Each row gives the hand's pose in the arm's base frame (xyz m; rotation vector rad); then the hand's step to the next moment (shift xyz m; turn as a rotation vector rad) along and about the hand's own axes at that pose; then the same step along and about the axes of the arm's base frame.
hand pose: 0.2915 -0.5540 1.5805 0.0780 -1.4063 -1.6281
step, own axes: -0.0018 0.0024 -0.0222 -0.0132 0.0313 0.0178
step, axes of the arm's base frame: 0.0155 -0.0149 -0.0065 0.0154 0.0254 0.0243
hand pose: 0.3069 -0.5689 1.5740 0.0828 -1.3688 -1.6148
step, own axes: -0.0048 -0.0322 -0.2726 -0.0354 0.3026 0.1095
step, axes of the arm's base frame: 0.1455 -0.1954 -0.1265 0.1383 0.1373 0.2585
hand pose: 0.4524 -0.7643 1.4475 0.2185 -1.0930 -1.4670
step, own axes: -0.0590 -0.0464 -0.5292 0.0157 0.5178 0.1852
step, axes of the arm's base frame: 0.3491 -0.2143 -0.3433 0.2190 0.1686 0.4757
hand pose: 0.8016 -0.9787 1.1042 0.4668 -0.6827 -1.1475
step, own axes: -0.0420 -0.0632 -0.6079 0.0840 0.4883 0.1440
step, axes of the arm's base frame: 0.3747 0.0142 -0.4845 0.2452 0.0941 0.4441
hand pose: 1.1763 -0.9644 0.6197 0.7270 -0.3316 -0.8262
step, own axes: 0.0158 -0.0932 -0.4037 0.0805 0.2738 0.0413
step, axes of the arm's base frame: 0.1739 0.1288 -0.3537 0.1801 0.0452 0.2207
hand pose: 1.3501 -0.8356 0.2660 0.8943 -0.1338 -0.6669
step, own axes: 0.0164 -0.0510 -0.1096 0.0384 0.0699 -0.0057
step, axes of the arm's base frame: 0.0296 0.0421 -0.1106 0.0662 0.0120 0.0432
